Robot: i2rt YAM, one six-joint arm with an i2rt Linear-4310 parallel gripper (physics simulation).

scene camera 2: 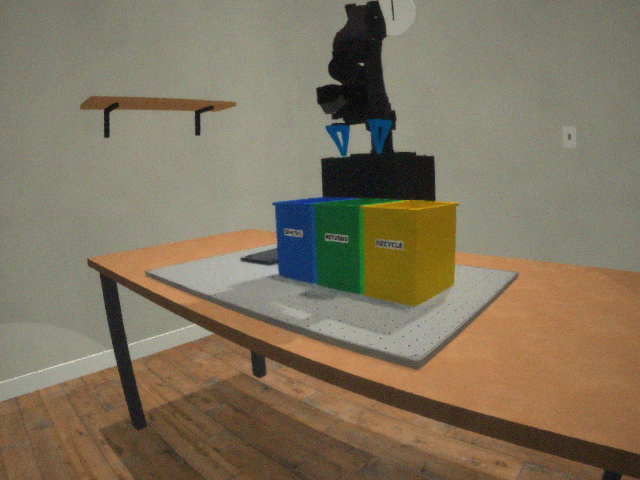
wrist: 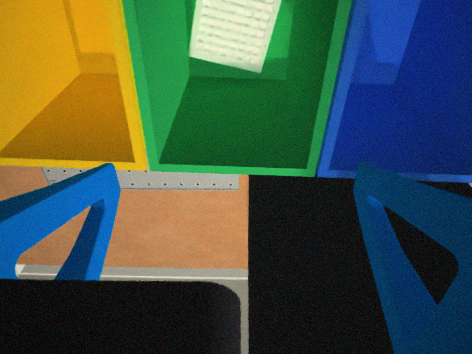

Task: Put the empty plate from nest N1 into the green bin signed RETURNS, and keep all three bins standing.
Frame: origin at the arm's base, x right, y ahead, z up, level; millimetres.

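Where they show: gripper, fingertip midpoint: [scene camera 2: 361,155] [wrist: 236,176]; arm's base, origin of the base link: [scene camera 2: 382,156].
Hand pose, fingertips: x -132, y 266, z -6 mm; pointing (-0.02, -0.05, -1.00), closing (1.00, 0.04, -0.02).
Observation:
Things, the pixels of their top centre, and the offset from my fingertips. Level surfaces: height alone.
- white plate, middle of its top: [wrist: 237,6] dx -5, dy +9, dz -267 mm
- green bin, middle of its top: [wrist: 234,60] [scene camera 2: 361,201] dx -4, dy +10, dz -104 mm
- blue bin, middle of its top: [wrist: 443,70] [scene camera 2: 318,200] dx +129, dy +11, dz -104 mm
- yellow bin, middle of its top: [wrist: 26,54] [scene camera 2: 412,204] dx -137, dy +9, dz -104 mm
- grey perforated board, its level: dz -282 mm
- wooden table, its level: dz -297 mm
- dark flat object, middle of its top: [scene camera 2: 273,253] dx +362, dy -30, dz -269 mm
The white plate [wrist: 235,32] with rows of wells lies inside the green bin [scene camera 2: 338,258] [wrist: 240,172], as the wrist view shows; its far part is cut off by the view's top edge. The green bin stands upright, signed RETURNS, between the blue bin [scene camera 2: 295,253] [wrist: 400,120] and the yellow bin [scene camera 2: 392,273] [wrist: 65,110], signed RECYCLE. Both of these also stand upright. My gripper [scene camera 2: 361,153] [wrist: 236,176] is open and empty, above the bins' rims in the scene view. Nest N1 cannot be made out.
The bins stand on a grey perforated board [scene camera 2: 206,279] on the wooden table [scene camera 2: 542,361]. A dark flat object [scene camera 2: 261,256] lies beside the blue bin. A black block [scene camera 2: 377,178] shows behind the bins, below the arm. A wall shelf [scene camera 2: 155,103] is at the left.

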